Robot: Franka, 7 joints.
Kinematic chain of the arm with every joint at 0, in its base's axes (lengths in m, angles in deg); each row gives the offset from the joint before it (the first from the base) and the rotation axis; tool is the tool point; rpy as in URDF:
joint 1: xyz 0 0 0.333 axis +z
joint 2: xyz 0 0 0 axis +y
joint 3: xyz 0 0 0.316 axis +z
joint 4: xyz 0.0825 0 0 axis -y
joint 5: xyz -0.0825 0 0.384 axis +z
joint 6: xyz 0 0 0 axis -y
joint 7: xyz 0.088 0 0 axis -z
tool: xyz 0 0 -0.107 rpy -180 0 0
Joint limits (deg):
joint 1: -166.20..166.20
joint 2: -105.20..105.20
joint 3: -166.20..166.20
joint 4: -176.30..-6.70
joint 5: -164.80..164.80
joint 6: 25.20..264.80
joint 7: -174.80..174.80
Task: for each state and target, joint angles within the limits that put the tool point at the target. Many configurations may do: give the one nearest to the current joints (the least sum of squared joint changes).
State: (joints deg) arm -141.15 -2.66 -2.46 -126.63 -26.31 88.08 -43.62
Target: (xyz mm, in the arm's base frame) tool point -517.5 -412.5 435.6
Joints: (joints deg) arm -138.59 19.99 0.19 -91.64 -29.48 109.81 -43.62
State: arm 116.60 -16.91 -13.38 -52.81 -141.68 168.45 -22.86
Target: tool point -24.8 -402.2 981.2
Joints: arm 110.65 -63.90 12.37 -50.70 -138.76 191.75 -22.86
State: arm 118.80 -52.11 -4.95 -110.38 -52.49 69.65 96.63
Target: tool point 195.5 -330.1 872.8
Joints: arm 107.65 -86.76 2.51 -80.72 -59.00 74.19 96.63
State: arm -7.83 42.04 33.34 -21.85 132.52 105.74 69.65
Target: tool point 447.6 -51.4 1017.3
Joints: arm -13.53 36.01 34.29 -7.21 133.58 97.87 69.65
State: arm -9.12 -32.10 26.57 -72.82 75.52 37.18 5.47
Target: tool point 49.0 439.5 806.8
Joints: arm -18.20 -33.78 49.84 -78.72 77.92 52.01 5.47
